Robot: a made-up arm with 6 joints.
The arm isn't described. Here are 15 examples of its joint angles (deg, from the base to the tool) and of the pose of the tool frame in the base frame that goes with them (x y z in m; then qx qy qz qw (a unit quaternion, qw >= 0)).
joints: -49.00 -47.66 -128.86 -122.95 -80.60 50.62
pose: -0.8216 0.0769 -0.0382 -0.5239 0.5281 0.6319 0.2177
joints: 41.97 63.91 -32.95 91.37 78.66 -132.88
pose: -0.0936 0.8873 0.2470 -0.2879 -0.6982 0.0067 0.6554
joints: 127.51 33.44 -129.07 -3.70 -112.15 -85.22
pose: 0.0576 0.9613 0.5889 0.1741 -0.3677 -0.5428 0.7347
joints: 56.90 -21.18 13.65 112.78 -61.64 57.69
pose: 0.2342 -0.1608 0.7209 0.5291 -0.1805 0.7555 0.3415
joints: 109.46 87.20 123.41 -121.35 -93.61 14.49
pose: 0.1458 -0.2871 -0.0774 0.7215 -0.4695 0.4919 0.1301
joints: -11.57 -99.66 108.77 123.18 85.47 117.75
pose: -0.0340 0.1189 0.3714 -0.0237 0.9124 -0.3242 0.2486
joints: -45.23 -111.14 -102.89 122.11 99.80 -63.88
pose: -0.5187 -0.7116 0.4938 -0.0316 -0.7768 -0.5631 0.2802
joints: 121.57 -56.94 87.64 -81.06 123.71 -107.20
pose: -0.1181 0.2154 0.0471 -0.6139 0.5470 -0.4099 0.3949
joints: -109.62 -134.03 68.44 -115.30 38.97 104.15
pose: 0.4393 0.2571 -0.0513 0.0286 -0.7151 -0.5463 0.4352
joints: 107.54 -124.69 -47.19 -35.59 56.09 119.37
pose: -0.0808 1.0347 -0.1832 0.0234 -0.6563 -0.3100 0.6875
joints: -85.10 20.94 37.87 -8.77 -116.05 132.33
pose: 0.5232 -0.3929 0.5396 0.6429 -0.2251 0.7253 0.1001
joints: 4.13 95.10 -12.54 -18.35 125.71 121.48
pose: -0.4488 0.2965 0.2100 0.4784 -0.7950 0.3726 0.0145
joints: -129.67 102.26 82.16 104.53 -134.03 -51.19
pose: 0.6488 0.2601 -0.1220 -0.3406 0.6236 -0.3017 0.6357
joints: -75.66 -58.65 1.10 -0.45 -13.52 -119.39
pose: 0.8859 -0.4295 0.0830 -0.0874 0.5825 -0.3009 0.7500
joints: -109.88 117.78 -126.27 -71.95 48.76 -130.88
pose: 0.7420 -0.7641 0.6212 0.7956 0.1166 0.0844 0.5885
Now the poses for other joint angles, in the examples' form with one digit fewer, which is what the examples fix.
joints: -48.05 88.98 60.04 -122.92 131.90 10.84
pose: -0.415 -0.165 0.173 0.382 -0.400 0.814 0.179
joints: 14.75 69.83 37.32 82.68 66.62 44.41
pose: 0.046 0.268 0.175 -0.379 0.511 0.716 0.286
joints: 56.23 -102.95 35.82 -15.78 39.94 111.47
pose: -0.522 -0.297 -0.144 0.268 -0.430 0.602 0.617
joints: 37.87 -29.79 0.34 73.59 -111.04 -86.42
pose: 0.131 -0.256 0.451 0.527 0.668 -0.024 0.525
